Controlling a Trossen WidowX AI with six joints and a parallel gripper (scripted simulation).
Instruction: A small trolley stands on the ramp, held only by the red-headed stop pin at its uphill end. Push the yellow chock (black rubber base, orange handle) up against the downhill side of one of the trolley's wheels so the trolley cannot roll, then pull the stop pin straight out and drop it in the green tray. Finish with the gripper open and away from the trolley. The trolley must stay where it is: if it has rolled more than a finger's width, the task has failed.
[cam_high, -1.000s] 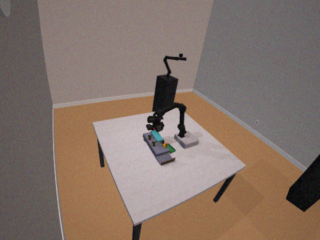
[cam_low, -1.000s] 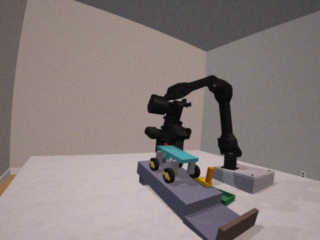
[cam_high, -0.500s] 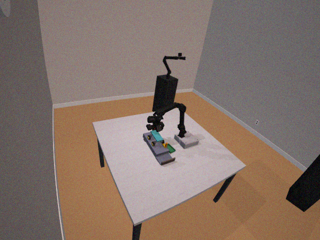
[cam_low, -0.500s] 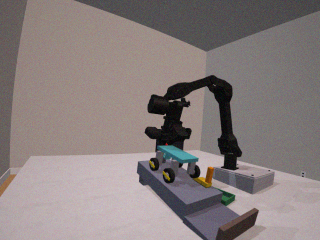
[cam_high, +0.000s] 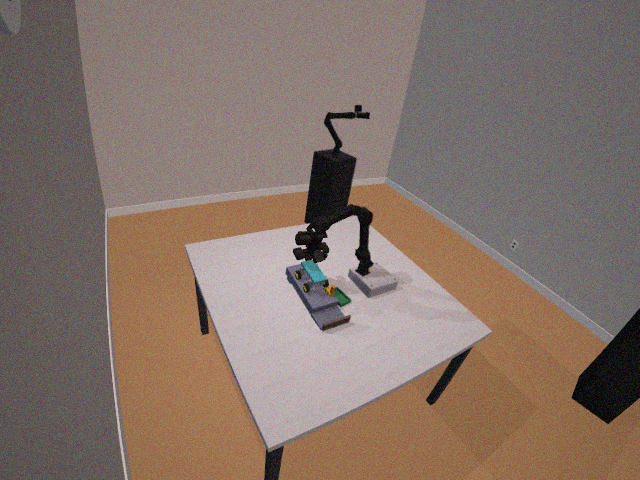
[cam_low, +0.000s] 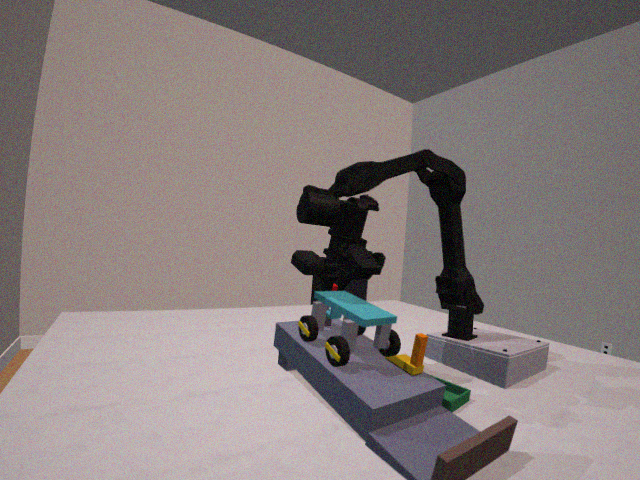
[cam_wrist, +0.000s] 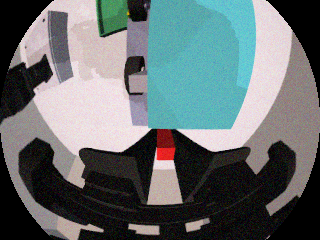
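The green tray is 21 cm to the left of my gripper tip, 15 cm below it and 6 cm behind it. Also, from my gripper tip: grey ramp (10 cm to the left, 9 cm below, 4 cm ahead); trolley (9 cm to the left, 4 cm ahead, 3 cm below); stop pin (right at my gripper tip).
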